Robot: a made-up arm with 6 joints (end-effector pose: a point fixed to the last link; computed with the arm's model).
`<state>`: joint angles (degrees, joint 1 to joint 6).
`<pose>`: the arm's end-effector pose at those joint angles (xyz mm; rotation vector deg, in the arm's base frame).
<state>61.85 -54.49 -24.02 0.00 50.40 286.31</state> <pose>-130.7 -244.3 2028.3 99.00 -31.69 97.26</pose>
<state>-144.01 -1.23 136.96 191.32 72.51 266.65</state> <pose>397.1 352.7 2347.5 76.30 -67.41 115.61</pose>
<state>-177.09 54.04 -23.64 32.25 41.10 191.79</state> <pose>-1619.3 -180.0 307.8 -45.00 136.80 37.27</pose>
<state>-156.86 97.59 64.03 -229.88 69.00 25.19</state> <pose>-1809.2 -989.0 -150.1 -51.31 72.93 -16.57</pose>
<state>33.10 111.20 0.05 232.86 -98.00 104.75</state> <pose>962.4 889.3 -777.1 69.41 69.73 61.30</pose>
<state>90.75 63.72 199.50 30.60 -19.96 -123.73</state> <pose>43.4 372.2 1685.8 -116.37 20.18 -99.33</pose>
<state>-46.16 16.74 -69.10 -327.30 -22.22 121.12</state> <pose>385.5 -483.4 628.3 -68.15 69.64 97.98</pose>
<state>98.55 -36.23 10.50 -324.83 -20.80 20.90</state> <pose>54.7 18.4 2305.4 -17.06 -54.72 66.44</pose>
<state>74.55 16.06 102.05 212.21 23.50 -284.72</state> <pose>167.7 384.8 2706.8 109.02 -7.47 86.97</pose>
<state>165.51 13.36 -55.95 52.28 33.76 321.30</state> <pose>-993.3 130.5 827.2 61.42 -11.97 -154.03</pose>
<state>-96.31 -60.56 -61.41 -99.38 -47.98 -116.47</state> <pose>202.6 -21.8 1291.3 -137.65 59.67 -26.21</pose>
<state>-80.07 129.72 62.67 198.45 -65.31 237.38</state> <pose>384.9 -1735.0 -959.9 -55.98 37.58 -54.69</pose>
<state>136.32 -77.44 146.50 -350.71 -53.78 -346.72</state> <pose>1335.5 -1225.3 123.0 149.56 -51.15 3.70</pose>
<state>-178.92 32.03 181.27 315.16 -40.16 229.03</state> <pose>144.5 -123.7 1987.1 4.58 -57.38 -29.38</pose>
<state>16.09 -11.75 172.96 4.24 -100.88 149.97</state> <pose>-852.3 -266.8 1715.2 -103.28 -37.73 -92.80</pose>
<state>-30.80 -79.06 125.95 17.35 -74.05 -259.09</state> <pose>-1690.0 914.6 421.1 -60.81 -68.78 -136.28</pose>
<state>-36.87 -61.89 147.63 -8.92 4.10 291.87</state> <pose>-1450.8 1084.2 364.9 71.29 115.65 -113.02</pose>
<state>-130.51 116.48 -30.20 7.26 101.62 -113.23</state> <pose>-513.0 -653.4 -837.7 -97.10 105.62 96.08</pose>
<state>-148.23 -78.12 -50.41 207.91 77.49 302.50</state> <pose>215.3 282.8 1081.4 17.92 135.91 -31.51</pose>
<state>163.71 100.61 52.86 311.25 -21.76 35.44</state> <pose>-2021.1 509.9 -432.6 -86.51 39.76 146.05</pose>
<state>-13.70 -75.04 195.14 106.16 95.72 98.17</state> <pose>-891.2 490.7 47.3 -69.84 -79.47 62.34</pose>
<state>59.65 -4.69 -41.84 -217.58 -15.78 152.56</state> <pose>533.8 820.4 1266.5 44.81 44.92 31.58</pose>
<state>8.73 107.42 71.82 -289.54 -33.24 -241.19</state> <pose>2161.9 186.7 -364.1 143.50 -25.47 -63.12</pose>
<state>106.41 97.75 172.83 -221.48 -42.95 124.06</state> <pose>-232.0 1231.7 1359.7 -134.60 -3.97 -77.97</pose>
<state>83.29 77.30 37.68 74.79 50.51 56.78</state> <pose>49.2 2190.0 327.9 -63.41 -116.36 96.45</pose>
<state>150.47 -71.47 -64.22 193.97 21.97 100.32</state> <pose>51.8 -0.5 1089.2 9.41 81.94 117.40</pose>
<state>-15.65 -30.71 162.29 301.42 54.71 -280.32</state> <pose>-1386.1 187.2 1034.1 -50.11 138.91 11.76</pose>
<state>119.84 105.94 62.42 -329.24 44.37 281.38</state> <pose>-1193.1 1880.1 -272.3 20.61 69.15 124.84</pose>
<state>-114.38 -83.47 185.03 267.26 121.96 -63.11</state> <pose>185.4 979.9 -14.8 59.69 73.95 146.05</pose>
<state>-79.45 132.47 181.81 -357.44 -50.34 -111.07</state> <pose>292.0 -1620.3 369.1 88.75 -75.45 -54.54</pose>
